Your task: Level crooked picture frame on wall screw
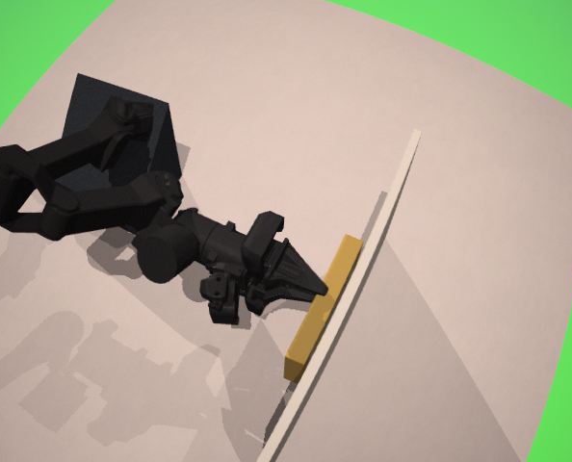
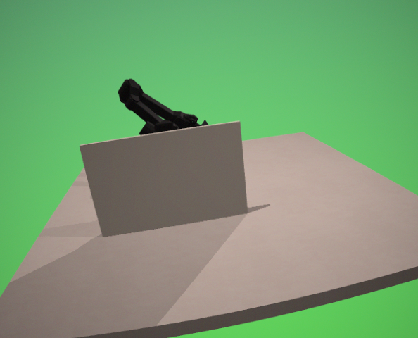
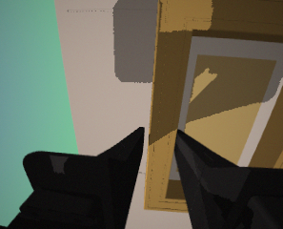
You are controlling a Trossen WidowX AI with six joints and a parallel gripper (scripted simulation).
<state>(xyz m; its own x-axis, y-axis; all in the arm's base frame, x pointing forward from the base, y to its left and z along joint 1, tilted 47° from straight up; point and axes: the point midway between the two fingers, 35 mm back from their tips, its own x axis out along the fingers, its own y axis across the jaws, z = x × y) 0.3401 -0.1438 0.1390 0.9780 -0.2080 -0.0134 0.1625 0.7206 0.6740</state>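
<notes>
Now: the picture frame 50 mm below my gripper tip, 10 mm to the right of it and 10 mm ahead of it. From my gripper tip the other things lie so: thin upright wall 70 mm below, 20 mm ahead, 10 mm to the right.
</notes>
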